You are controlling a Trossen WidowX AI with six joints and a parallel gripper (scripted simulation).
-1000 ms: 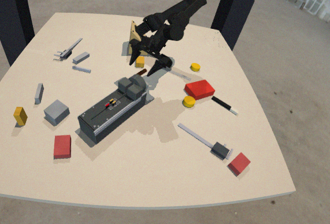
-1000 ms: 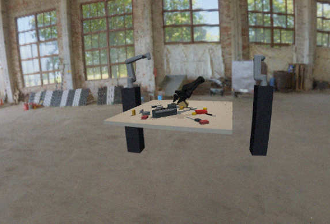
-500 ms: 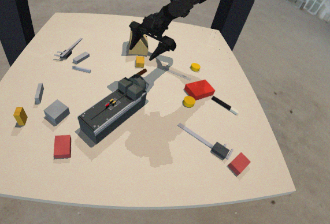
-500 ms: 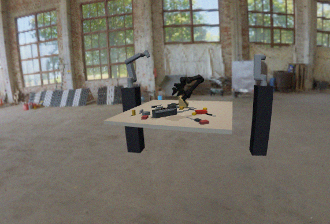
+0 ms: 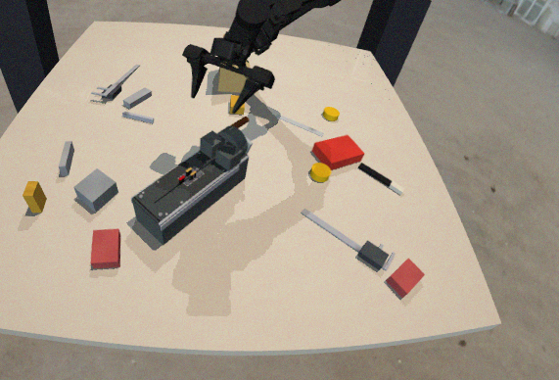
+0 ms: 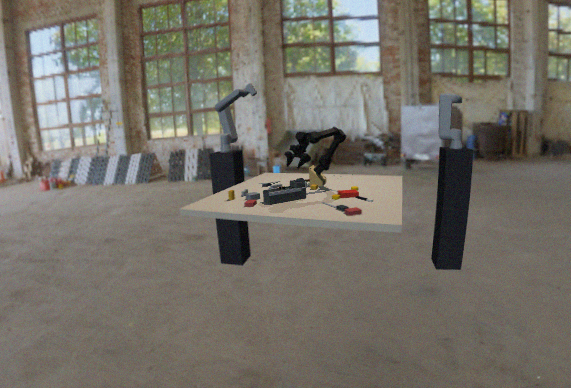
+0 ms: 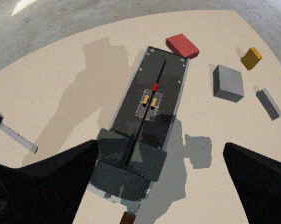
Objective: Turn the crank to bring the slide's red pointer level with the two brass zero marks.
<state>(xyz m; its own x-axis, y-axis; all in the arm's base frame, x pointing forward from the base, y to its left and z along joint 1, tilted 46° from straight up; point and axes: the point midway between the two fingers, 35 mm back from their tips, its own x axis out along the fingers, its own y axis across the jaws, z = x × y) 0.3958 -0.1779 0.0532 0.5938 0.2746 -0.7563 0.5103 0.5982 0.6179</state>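
Now: the crank 10 cm below my gripper tip, 7 cm to the left of it and 5 cm behind it. The rest, counted from my gripper tip: brown handle 10 cm below, 8 cm to the left, 7 cm behind; grey cube 26 cm to the right, 18 cm below, 6 cm ahead; red pointer 12 cm below, 9 cm ahead, 6 cm to the right.
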